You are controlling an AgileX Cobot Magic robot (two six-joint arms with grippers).
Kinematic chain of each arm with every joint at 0, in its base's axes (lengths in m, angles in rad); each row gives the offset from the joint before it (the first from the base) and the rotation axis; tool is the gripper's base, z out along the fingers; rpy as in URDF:
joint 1: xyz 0 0 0.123 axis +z
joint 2: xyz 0 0 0 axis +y
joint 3: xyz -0.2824 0 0.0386 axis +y
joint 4: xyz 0.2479 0 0.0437 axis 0.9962 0 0.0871
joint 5: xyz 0 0 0 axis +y
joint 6: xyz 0.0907 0 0.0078 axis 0.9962 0 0.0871
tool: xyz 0 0 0 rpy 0 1.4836 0
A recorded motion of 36 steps. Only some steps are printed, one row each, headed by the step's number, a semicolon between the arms.
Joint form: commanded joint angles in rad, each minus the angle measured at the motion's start. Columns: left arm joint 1, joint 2, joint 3, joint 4, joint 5, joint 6; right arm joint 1, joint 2, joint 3, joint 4, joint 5, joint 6.
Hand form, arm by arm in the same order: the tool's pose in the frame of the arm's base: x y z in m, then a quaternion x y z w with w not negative. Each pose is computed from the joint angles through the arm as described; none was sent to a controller.
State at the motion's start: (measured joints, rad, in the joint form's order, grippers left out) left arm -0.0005 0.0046 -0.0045 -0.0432 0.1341 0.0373; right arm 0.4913 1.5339 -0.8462 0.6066 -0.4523 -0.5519
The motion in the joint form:
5: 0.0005 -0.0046 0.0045 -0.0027 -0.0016 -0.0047; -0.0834 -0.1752 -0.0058 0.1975 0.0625 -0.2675
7: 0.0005 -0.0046 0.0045 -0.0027 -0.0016 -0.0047; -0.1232 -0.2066 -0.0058 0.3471 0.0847 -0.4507
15: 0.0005 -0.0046 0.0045 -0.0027 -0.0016 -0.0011; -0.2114 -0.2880 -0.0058 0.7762 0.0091 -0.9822
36: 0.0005 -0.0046 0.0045 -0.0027 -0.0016 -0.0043; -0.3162 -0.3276 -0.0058 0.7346 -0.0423 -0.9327
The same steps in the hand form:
5: 0.0564 -0.0006 0.2011 -0.00257 0.72289 -0.00665 0.69093; 0.2879 0.0974 0.3126 -0.08324 0.74904 0.01139 0.65718
7: 0.0564 -0.0006 0.2011 -0.00257 0.72289 -0.00665 0.69093; 0.2854 0.0816 0.3171 -0.07545 0.75805 -0.02111 0.64748
15: 0.0564 -0.0006 0.2011 -0.00127 0.72289 -0.00540 0.69094; 0.2727 0.0386 0.3302 -0.03858 0.77245 -0.13468 0.61943
36: 0.0564 -0.0006 0.2011 -0.00242 0.72289 -0.00651 0.69093; 0.2663 0.0045 0.3439 0.02591 0.75059 -0.17944 0.63541

